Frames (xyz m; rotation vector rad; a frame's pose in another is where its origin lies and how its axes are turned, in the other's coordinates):
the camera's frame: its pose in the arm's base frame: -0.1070 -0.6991 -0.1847 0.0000 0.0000 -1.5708
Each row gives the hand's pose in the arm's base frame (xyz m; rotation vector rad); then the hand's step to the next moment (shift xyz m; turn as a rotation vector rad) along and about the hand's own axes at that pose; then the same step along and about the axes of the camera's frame.
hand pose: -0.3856 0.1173 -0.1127 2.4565 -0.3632 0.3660
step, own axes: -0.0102 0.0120 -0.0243 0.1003 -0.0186 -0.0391
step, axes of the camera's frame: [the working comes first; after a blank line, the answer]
step, axes of the arm's base frame: -0.0177 0.0075 0.0217 0.0923 0.0214 0.0545

-0.0075 -0.0177 0.0217 -0.0214 0.0923 0.0545
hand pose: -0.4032 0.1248 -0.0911 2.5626 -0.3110 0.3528
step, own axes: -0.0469 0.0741 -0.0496 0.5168 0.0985 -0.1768
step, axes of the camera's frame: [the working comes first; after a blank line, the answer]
step, axes of the arm's base frame: -0.0746 -0.0283 0.0615 0.4242 -0.0650 0.3520

0.0283 -0.0746 0.0615 0.0650 0.4242 0.3520
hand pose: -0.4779 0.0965 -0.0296 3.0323 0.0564 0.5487
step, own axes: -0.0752 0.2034 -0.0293 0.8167 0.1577 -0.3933
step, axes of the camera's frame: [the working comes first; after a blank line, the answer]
step, axes of the arm's base frame: -0.0755 -0.2049 0.0144 0.6303 -0.0988 0.6629

0.2049 -0.0755 0.0144 0.0988 0.6303 0.6629
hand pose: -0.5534 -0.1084 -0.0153 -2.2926 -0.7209 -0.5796
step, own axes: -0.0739 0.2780 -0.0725 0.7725 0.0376 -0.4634
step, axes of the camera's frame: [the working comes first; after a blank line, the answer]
step, axes of the arm's base frame: 0.1041 -0.2513 -0.1184 0.5072 -0.0866 0.7403

0.2513 0.1041 -0.1184 0.0866 0.5072 0.7403
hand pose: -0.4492 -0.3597 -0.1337 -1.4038 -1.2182 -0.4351
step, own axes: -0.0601 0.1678 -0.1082 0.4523 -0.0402 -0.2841
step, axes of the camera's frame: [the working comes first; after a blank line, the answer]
step, axes of the arm's base frame: 0.1586 -0.0853 -0.1051 0.2496 -0.0752 0.4679

0.0853 0.1586 -0.1051 0.0752 0.2496 0.4679
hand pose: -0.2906 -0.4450 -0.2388 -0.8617 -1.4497 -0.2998
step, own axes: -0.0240 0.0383 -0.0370 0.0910 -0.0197 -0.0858
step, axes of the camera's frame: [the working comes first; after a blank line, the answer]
step, axes of the arm's base frame: 0.0490 -0.0063 -0.0312 0.0637 -0.0421 0.1010

0.0063 0.0490 -0.0312 0.0421 0.0637 0.1010
